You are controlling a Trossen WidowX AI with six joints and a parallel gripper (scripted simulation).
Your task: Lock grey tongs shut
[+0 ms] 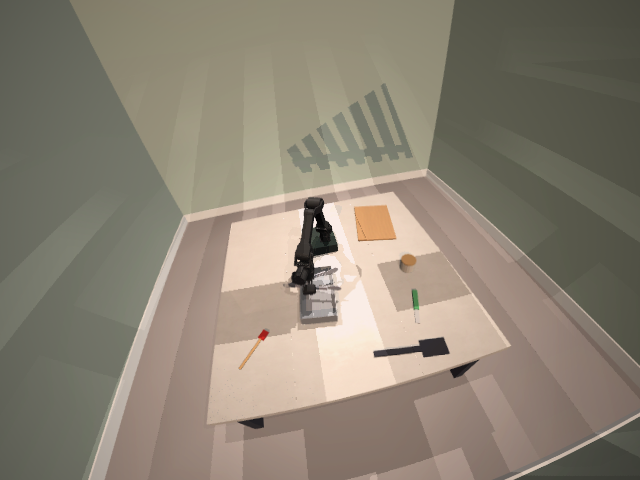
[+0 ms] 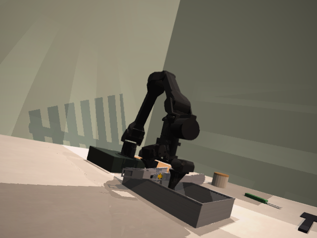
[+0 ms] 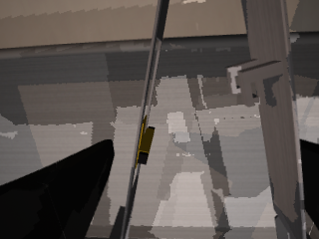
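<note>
Now: gripper tip 4 cm short of the grey roasting tin and 3 cm to the right of it. Round my gripper tip: black spatula 41 cm to the left, 40 cm ahead, 3 cm below; then green-handled tool 49 cm to the left, 21 cm ahead, 2 cm below; then cork-lidded jar 54 cm to the left, 4 cm behind.
</note>
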